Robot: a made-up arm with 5 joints.
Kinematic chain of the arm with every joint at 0, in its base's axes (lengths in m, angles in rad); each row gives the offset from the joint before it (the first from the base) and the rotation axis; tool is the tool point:
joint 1: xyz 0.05 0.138 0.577 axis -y
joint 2: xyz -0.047 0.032 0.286 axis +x
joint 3: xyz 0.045 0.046 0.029 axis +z
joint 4: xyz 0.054 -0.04 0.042 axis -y
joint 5: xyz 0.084 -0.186 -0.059 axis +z
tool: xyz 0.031 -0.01 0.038
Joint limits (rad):
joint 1: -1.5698..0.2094
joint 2: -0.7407..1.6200
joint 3: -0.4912..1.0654
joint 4: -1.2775..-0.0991
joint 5: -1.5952..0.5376
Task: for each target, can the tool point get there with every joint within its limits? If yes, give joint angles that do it. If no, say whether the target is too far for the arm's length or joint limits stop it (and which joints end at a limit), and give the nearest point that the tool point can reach.
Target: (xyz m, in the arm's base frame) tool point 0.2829 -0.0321 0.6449
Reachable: yes | joints -0.9218 0.2531 0.0216 -0.9578 -1.3663
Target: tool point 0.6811 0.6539 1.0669
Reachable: no: too far | nearest point 0.3950 0.2462 0.8448 | short by 0.545 m
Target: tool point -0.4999 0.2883 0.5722
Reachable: no: joint limits stop it (at a limit: joint 1, joint 2, joint 3, joint 4) | nearest point -0.0383 0.1913 0.6382 | short by 0.476 m
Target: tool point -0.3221 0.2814 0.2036
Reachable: no: joint limits stop it (at a limit: joint 1, joint 2) | nearest point 0.1208 0.1500 0.4415 | short by 0.520 m
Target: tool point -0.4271 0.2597 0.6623
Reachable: no: joint limits stop it (at a limit: joint 1, joint 2, joint 3, joint 4, joint 5) | nearest point -0.0396 0.1853 0.6399 | short by 0.395 m
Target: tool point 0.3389 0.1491 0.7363
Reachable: yes | joints -0.2645 0.7825 0.6804 -0.7749 0.2249
